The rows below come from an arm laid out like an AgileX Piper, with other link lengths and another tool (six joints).
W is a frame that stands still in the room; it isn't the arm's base.
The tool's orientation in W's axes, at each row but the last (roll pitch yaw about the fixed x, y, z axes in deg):
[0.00, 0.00, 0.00]
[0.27, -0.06, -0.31]
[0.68, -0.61, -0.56]
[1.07, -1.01, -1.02]
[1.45, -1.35, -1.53]
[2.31, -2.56, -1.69]
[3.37, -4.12, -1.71]
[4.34, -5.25, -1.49]
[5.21, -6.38, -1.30]
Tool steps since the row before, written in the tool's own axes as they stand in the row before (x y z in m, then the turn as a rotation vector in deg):
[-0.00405, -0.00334, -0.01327, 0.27, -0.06, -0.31]
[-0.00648, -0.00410, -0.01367, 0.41, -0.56, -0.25]
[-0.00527, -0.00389, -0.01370, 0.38, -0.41, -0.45]
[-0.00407, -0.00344, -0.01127, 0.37, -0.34, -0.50]
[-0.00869, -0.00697, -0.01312, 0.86, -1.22, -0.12]
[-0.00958, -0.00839, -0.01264, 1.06, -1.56, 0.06]
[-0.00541, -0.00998, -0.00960, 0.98, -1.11, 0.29]
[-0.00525, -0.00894, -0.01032, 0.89, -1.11, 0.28]
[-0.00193, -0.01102, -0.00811, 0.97, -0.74, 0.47]
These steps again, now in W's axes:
[-0.00405, -0.00334, -0.01327, 0.27, -0.06, -0.31]
[-0.00649, -0.00400, -0.01370, 0.41, -0.56, -0.25]
[-0.00516, -0.00368, -0.01380, 0.38, -0.41, -0.45]
[-0.00393, -0.00316, -0.01140, 0.37, -0.34, -0.50]
[-0.00855, -0.00641, -0.01349, 0.83, -1.24, -0.13]
[-0.00922, -0.00761, -0.01338, 1.01, -1.59, 0.04]
[-0.00494, -0.00926, -0.01053, 0.93, -1.15, 0.29]
[-0.00443, -0.00802, -0.01140, 0.84, -1.15, 0.28]
[-0.00114, -0.01021, -0.00924, 0.90, -0.80, 0.51]

